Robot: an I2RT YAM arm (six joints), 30 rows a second.
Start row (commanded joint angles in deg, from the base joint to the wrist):
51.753 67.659 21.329 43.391 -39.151 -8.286
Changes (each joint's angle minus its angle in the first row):
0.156 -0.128 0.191 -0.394 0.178 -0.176
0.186 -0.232 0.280 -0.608 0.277 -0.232
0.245 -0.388 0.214 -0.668 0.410 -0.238
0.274 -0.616 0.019 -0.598 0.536 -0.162
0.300 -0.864 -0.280 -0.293 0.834 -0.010
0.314 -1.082 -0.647 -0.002 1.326 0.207
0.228 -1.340 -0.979 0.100 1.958 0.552
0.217 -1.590 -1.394 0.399 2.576 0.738
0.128 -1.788 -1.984 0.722 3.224 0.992
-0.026 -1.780 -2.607 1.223 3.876 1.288
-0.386 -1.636 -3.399 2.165 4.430 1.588
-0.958 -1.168 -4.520 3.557 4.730 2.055
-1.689 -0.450 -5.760 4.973 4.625 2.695
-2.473 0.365 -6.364 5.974 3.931 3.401
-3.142 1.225 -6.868 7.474 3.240 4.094
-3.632 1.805 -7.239 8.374 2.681 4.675
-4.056 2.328 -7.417 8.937 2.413 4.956
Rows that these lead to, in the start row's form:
51.909 67.531 21.520 42.997 -38.973 -8.462
51.939 67.427 21.609 42.783 -38.874 -8.518
51.998 67.271 21.543 42.723 -38.741 -8.524
52.027 67.043 21.348 42.793 -38.615 -8.448
52.053 66.795 21.049 43.098 -38.317 -8.296
52.067 66.577 20.682 43.389 -37.825 -8.079
51.981 66.319 20.350 43.491 -37.193 -7.734
51.970 66.069 19.935 43.790 -36.575 -7.548
51.881 65.871 19.345 44.113 -35.927 -7.294
51.727 65.879 18.722 44.614 -35.275 -6.998
51.367 66.023 17.930 45.556 -34.721 -6.698
50.795 66.491 16.809 46.948 -34.421 -6.231
50.064 67.209 15.569 48.364 -34.526 -5.591
49.280 68.024 14.965 49.365 -35.220 -4.885
48.611 68.884 14.461 50.865 -35.911 -4.192
48.121 69.464 14.090 51.765 -36.470 -3.611
47.697 69.987 13.912 52.328 -36.738 -3.330

